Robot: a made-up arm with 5 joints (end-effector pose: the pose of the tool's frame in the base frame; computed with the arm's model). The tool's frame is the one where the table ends.
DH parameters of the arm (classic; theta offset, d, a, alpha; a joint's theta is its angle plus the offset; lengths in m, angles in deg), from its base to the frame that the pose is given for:
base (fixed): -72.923 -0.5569 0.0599 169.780
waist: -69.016 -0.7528 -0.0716 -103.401
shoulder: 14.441 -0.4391 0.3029 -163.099
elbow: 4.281 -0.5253 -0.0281 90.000
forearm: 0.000 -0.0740 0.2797 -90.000
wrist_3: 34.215 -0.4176 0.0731 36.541
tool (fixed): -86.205 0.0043 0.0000 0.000
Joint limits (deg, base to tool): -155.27..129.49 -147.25..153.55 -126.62..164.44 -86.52..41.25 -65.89..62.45
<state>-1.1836 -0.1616 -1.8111 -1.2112 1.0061</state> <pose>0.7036 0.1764 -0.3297 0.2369 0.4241 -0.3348</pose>
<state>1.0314 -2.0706 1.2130 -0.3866 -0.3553</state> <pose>-0.5806 0.2581 0.2792 -0.4483 2.7180 0.5141</pose>
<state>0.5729 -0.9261 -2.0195 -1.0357 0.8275</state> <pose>-0.2536 -0.5636 -0.2783 -0.2152 0.2884 -2.4632</pose>
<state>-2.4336 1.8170 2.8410 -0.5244 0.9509</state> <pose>0.5970 0.3201 0.5285 -2.0371 -1.4557 0.6910</pose>
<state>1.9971 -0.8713 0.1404 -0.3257 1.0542</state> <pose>-0.4369 0.2714 -0.1943 0.5864 2.5527 -1.2742</pose>
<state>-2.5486 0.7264 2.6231 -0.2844 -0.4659</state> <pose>0.2941 0.5547 0.1610 -1.1547 -1.8133 1.4051</pose>
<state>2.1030 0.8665 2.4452 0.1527 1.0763</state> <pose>-0.3238 0.0569 0.1898 0.3641 2.2807 -0.2658</pose>
